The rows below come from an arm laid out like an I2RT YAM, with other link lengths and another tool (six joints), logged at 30 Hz.
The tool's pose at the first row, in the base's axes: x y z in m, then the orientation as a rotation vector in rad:
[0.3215 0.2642 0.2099 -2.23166 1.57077 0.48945]
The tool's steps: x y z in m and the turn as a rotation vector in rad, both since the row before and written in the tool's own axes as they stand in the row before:
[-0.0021 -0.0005 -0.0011 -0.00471 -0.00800 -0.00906]
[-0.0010 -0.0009 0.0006 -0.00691 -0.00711 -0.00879]
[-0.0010 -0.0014 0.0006 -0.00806 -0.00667 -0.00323]
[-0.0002 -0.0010 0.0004 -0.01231 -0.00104 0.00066]
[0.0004 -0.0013 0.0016 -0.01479 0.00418 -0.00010]
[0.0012 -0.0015 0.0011 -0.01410 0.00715 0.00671]
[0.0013 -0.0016 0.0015 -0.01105 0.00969 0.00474]
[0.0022 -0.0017 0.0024 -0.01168 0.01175 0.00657]
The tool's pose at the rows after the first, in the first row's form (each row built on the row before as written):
[0.3214 0.2655 0.2119 -2.23659 1.55643 0.49941]
[0.3219 0.2669 0.2120 -2.24341 1.54299 0.51044]
[0.3228 0.2685 0.2121 -2.24760 1.53646 0.52360]
[0.3236 0.2692 0.2119 -2.25572 1.53760 0.53575]
[0.3248 0.2701 0.2104 -2.26931 1.54046 0.54446]
[0.3265 0.2702 0.2090 -2.27975 1.55294 0.55132]
[0.3282 0.2704 0.2071 -2.29078 1.56402 0.55224]
[0.3302 0.2703 0.2040 -2.30232 1.57837 0.55198]

